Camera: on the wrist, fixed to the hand. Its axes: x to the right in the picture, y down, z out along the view.
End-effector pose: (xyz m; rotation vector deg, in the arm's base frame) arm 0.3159 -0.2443 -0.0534 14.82 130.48 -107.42
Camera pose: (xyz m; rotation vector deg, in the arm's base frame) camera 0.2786 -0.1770 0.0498 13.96 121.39 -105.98
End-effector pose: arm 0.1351 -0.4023 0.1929 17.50 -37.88 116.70
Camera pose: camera 0.2130 -0.3058 0.1584 24.59 -40.71 122.01
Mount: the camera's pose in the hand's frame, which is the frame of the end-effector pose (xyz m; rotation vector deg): 0.0119 -0.0945 -0.0866 2.54 -6.57 4.88
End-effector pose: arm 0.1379 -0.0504 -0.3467 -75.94 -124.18 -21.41
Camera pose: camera 0.0782 -0.1301 -0.2651 -82.54 -125.48 -12.60
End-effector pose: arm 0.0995 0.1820 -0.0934 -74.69 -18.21 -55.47
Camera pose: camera 0.0092 0.1026 -0.0474 -75.87 -21.03 -46.54
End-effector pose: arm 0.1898 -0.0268 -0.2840 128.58 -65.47 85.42
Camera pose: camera 0.1986 0.0795 -0.2119 135.55 -72.48 82.99
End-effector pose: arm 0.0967 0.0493 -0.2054 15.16 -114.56 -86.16
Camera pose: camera 0.1187 -0.0573 -0.2741 6.41 -120.80 -83.18
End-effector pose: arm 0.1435 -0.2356 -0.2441 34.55 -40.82 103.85
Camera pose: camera 0.2228 -0.1402 -0.2785 41.26 -45.09 108.17
